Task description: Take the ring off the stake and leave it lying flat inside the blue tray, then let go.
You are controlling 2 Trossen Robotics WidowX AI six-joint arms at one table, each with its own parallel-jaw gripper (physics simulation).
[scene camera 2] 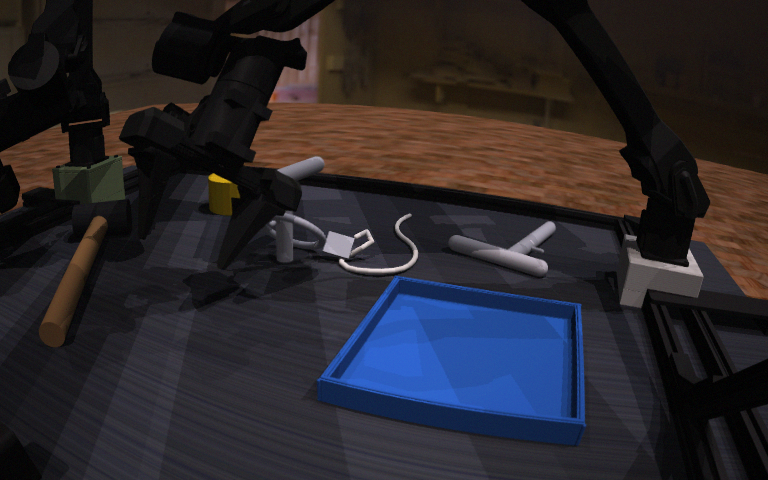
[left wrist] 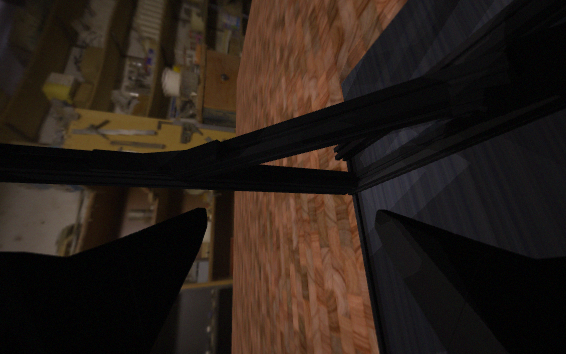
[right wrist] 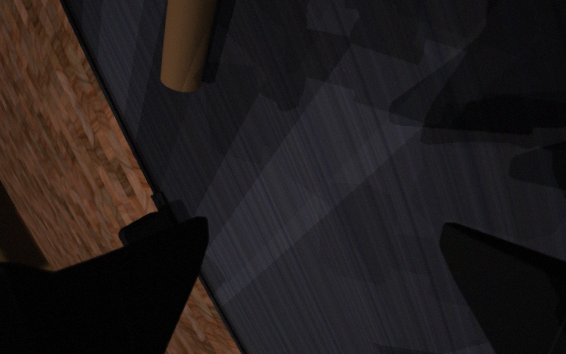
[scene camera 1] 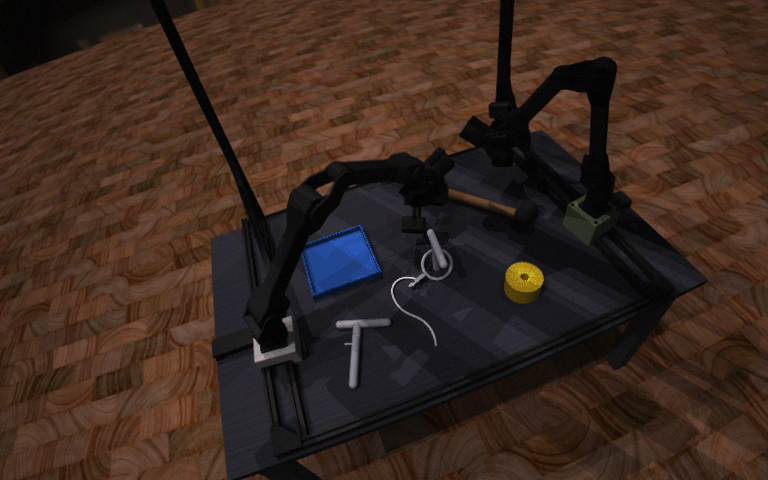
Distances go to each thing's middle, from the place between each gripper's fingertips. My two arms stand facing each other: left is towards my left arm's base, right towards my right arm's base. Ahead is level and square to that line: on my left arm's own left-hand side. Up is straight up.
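Labels:
Distances from my right hand: the grey stake (scene camera 2: 284,230) is 20 mm to the right, 190 mm ahead and 50 mm below; the wooden-handled hammer (scene camera 2: 91,222) is 210 mm to the left, 40 mm ahead and 50 mm below; the yellow roll (scene camera 1: 523,281) is 150 mm to the left, 330 mm ahead and 50 mm below; the blue tray (scene camera 2: 479,361) is 250 mm to the right, 40 mm ahead and 60 mm below.
I see my left gripper 140 mm to the left of the wooden-handled hammer, 140 mm short of it and 130 mm above it. Counted from my left hand, the grey stake is 370 mm to the right, 300 mm ahead and 140 mm below, the yellow roll 200 mm to the right, 440 mm ahead and 130 mm below, and the blue tray 600 mm to the right, 150 mm ahead and 150 mm below.

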